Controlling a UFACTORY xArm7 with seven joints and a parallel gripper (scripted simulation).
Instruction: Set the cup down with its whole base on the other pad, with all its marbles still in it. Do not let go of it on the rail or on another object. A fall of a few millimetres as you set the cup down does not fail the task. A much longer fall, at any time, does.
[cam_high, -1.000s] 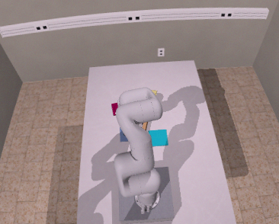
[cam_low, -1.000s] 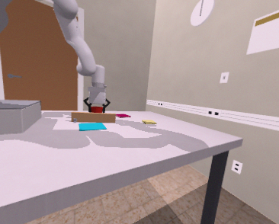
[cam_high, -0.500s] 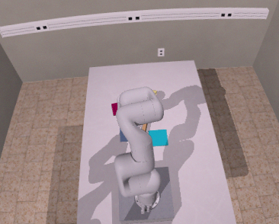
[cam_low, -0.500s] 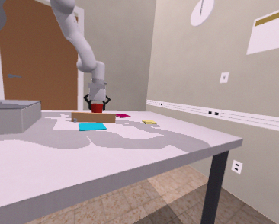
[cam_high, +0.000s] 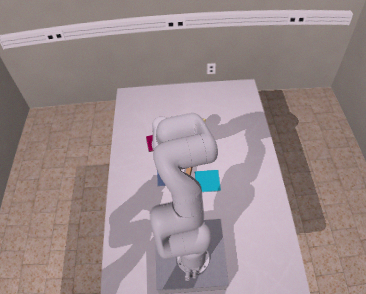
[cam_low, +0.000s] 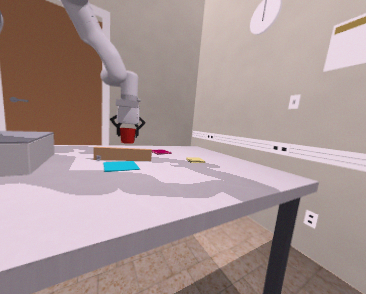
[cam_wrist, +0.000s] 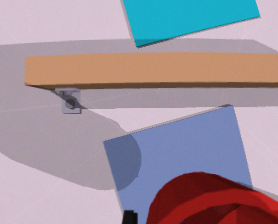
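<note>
Right now the cyan pad is 19 cm to the right of my hand, 12 cm below it and 2 cm behind it. The rest, counted from my hand: yellow marble (3 cm below, 1 cm to the right); then blue pad (12 cm below); then red cup (2 cm below).
</note>
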